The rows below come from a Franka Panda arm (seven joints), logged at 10 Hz.
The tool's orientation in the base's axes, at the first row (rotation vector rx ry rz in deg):
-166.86 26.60 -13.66
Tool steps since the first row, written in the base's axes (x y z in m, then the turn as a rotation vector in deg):
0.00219 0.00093 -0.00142 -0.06 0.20 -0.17
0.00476 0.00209 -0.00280 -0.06 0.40 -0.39
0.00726 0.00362 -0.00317 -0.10 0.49 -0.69
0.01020 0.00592 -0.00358 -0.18 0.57 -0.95
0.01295 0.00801 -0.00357 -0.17 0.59 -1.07
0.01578 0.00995 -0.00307 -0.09 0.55 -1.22
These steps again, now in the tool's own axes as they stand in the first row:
0.00157 -0.00122 0.00193 -0.14 -0.13 0.18
0.00343 -0.00277 0.00392 -0.23 -0.28 0.43
0.00524 -0.00485 0.00498 -0.34 -0.29 0.73
0.00721 -0.00778 0.00628 -0.47 -0.29 0.98
0.00912 -0.01053 0.00710 -0.49 -0.28 1.10
0.01122 -0.01327 0.00744 -0.42 -0.24 1.25

